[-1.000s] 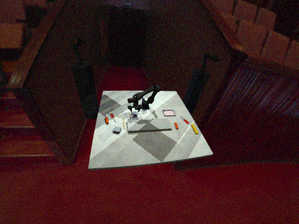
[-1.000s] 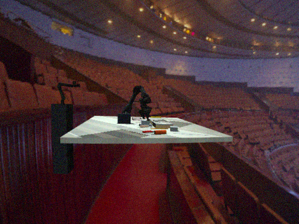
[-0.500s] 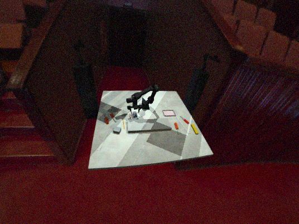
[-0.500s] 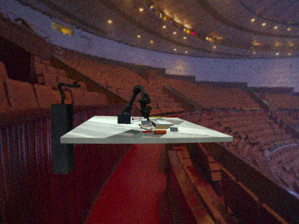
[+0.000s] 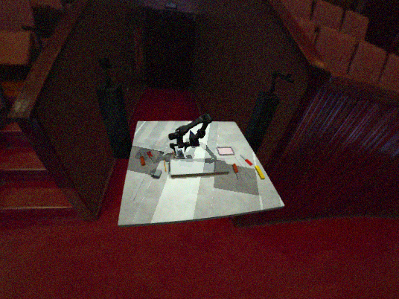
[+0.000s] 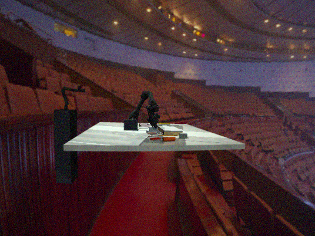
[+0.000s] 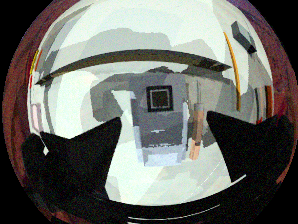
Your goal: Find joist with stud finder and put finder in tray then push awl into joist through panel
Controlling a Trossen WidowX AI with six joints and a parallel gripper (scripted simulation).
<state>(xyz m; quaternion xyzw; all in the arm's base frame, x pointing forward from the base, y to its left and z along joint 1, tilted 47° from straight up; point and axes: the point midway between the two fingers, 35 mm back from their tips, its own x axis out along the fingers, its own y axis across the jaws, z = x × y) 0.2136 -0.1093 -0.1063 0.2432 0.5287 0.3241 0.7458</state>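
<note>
Now: gripper tip 1 cm to the right of the stud finder. From my gripper tip the other things lie so: tray (10 cm behind, 48 cm to the left, 4 cm below); thin orange tool (11 cm ahead, 13 cm to the right, 5 cm below); grey block (24 cm ahead, 20 cm to the right, 3 cm below).
</note>
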